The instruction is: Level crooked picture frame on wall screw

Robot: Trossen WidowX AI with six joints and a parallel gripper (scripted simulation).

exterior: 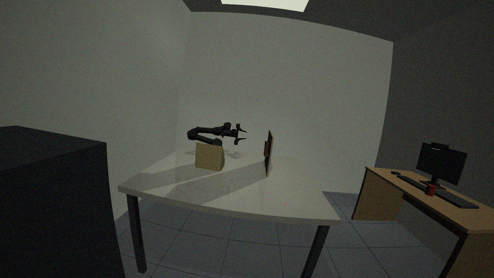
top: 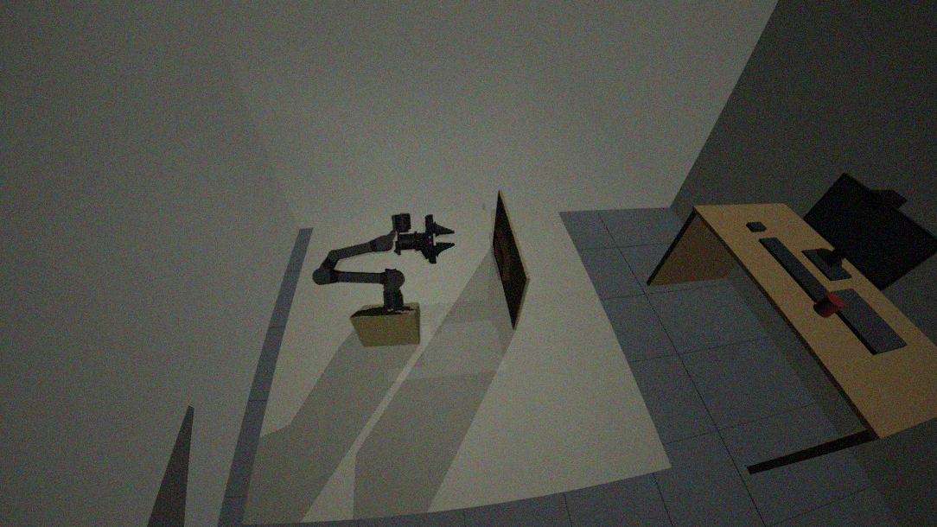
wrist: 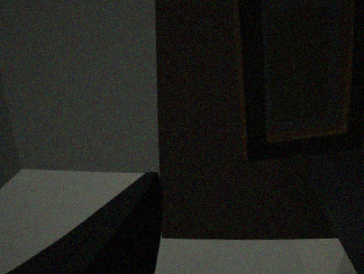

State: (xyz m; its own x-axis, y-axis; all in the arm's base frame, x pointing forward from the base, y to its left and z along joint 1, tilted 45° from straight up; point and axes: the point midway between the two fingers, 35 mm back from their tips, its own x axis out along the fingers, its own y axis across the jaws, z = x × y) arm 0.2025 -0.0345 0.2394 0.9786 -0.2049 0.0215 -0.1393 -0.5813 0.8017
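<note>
Now: the picture frame 190 mm ahead of my gripper tip, 90 mm below it and 40 mm to the right of it. Also, from my gripper tip: tan wall panel 200 mm ahead, 110 mm below, 50 mm to the right.
</note>
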